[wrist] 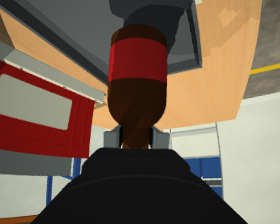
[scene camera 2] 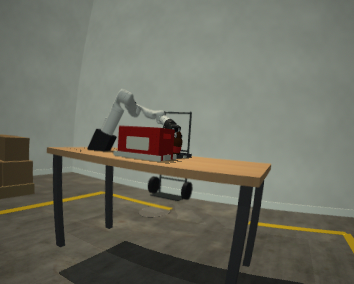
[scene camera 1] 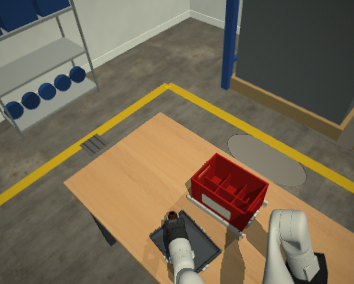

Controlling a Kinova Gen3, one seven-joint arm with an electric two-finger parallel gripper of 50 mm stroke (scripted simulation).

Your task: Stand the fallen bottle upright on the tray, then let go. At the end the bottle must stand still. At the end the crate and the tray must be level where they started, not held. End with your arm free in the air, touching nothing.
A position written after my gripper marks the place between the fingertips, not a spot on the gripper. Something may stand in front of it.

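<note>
My gripper is here, at point(wrist: 135, 133), and a bottle point(wrist: 137, 80) shows in that same view as the gripper. A red crate point(scene camera 1: 217, 188) is part of the scene too, and so is a dark grey tray point(scene camera 1: 204, 248).
</note>
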